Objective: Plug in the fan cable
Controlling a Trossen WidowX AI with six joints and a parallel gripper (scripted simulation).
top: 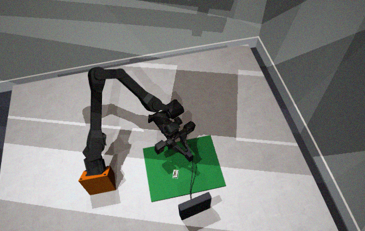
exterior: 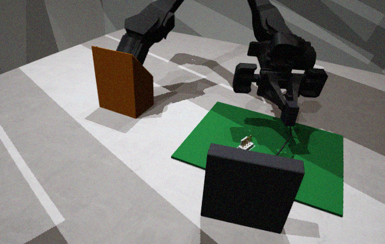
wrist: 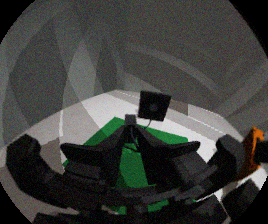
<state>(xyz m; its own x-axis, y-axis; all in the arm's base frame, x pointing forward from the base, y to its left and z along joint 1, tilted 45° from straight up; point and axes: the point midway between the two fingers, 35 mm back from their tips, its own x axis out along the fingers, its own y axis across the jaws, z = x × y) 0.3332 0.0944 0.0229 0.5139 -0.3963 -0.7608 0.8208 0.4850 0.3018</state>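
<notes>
The green board lies 110 mm below my gripper tip, 20 mm behind it and 10 mm to the right of it. The rest, counted from my gripper tip: black fan box: 190 mm to the right, 40 mm below, 10 mm ahead; then black plug: 10 mm below.
</notes>
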